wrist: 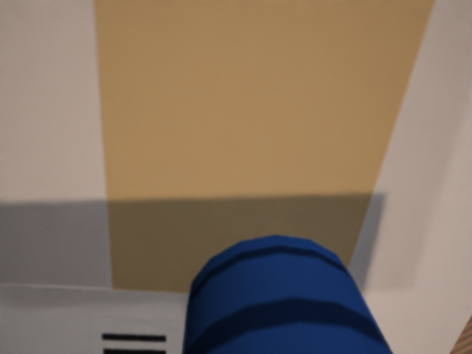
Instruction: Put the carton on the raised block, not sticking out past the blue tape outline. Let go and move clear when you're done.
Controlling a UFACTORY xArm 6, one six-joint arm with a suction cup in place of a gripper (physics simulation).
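Places are measured from the arm's base along level axes (x ahead, y left, z up), in metres.
Pixels of known places: end effector, tool point: [262, 266].
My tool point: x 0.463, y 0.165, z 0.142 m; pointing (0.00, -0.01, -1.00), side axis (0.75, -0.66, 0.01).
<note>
Ahead of a thing's pixels: the offset from my tool point to its top centre. "spot": to the spot under its first point. Level surfaces: height alone.
The carton @(0.013 m back, 0.000 m left, 0.013 m up) [45, 125] fills most of the wrist view, very close to the camera. Its surface is pale, with a wide tan band @(spot: 0.023 m ahead, 0.037 m left, 0.012 m up) [240, 110] across it and a light label with black bars at the lower left. My blue suction cup [277, 245] shows at the bottom middle, over the lower end of the tan band, and is shut on the carton. The cup's contact face is hidden. The raised block and the blue tape outline do not show in this view.
A small piece of brown wood-grained surface @(0.234 m down) [466, 342] shows past the carton's edge at the lower right corner. A dark shadow with a straight upper edge lies across the lower part of the carton.
</note>
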